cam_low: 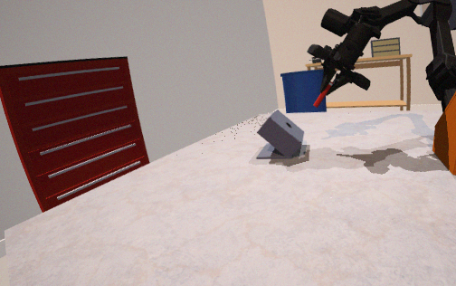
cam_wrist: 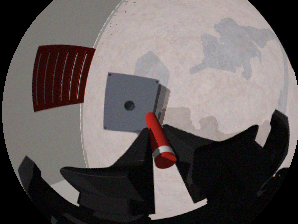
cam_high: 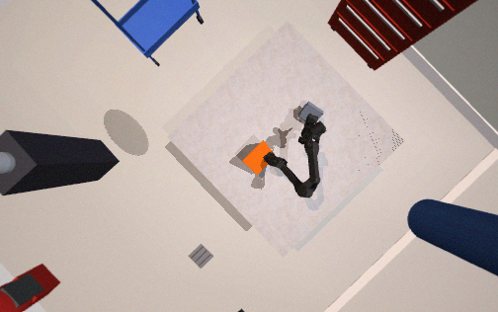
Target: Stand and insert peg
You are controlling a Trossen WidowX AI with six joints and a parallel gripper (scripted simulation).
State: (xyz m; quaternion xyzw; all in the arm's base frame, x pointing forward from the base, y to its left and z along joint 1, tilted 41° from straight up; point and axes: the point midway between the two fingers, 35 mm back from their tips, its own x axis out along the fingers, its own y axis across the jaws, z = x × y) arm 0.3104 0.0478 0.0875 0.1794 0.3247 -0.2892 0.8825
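My gripper tip is now 120 mm short of the grey sloped panel, 40 mm to the right of it and 100 mm above it. Also, from my gripper tip: red peg (10 mm behind, 10 mm above).
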